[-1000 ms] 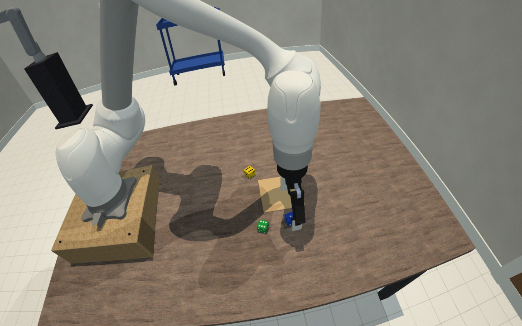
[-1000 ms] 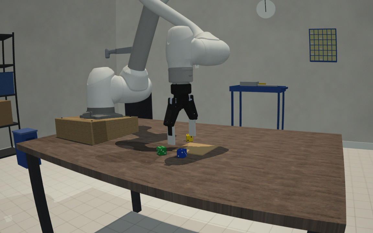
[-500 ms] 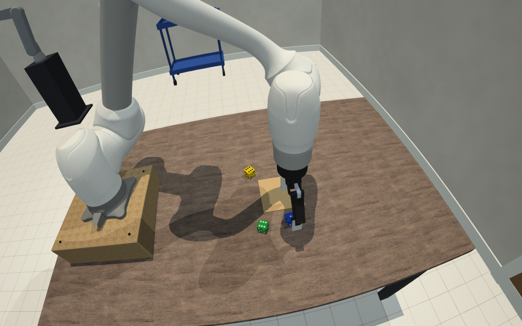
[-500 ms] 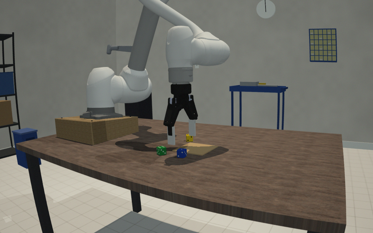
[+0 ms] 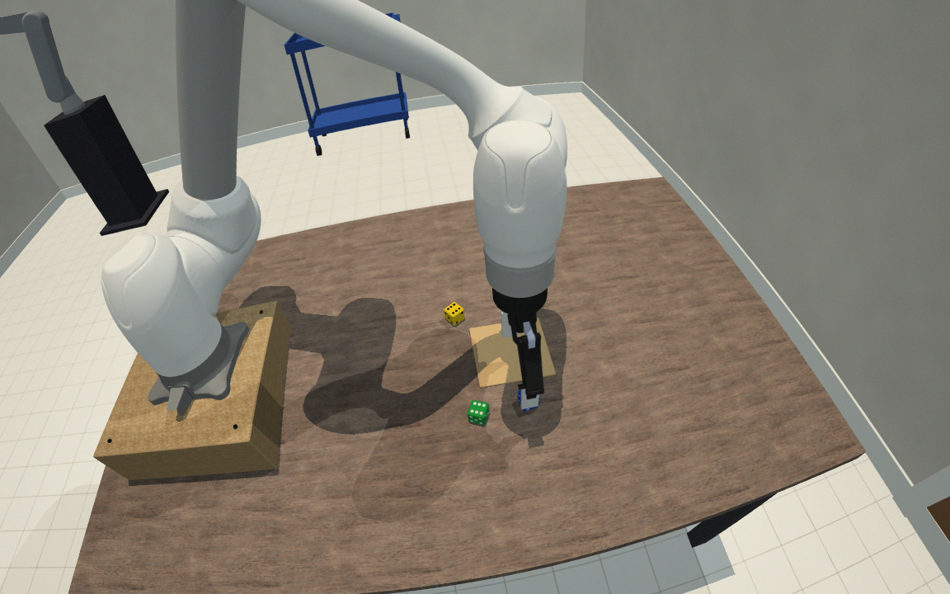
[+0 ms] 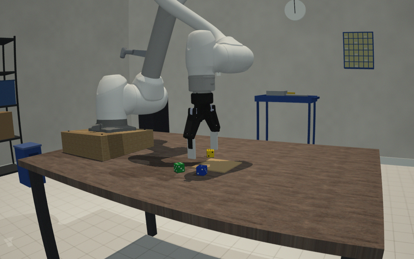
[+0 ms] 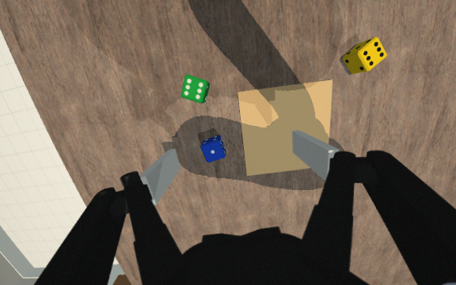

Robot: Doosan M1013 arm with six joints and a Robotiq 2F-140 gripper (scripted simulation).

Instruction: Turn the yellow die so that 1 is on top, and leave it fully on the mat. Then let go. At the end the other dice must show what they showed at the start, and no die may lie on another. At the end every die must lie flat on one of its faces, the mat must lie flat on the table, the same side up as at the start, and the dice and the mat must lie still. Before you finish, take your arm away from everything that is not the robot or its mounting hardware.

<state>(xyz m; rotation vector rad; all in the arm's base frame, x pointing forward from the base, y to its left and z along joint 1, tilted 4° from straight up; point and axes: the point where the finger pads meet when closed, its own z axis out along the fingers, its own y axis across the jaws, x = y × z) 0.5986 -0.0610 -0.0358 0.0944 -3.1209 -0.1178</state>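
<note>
The yellow die is 190 mm to the left of my hand, 100 mm behind it and 60 mm below it. Round my hand: mat (90 mm to the left, 70 mm below); green die (80 mm behind, 60 mm below, 50 mm to the right); blue die (60 mm below, 30 mm to the right, 10 mm ahead).
</note>
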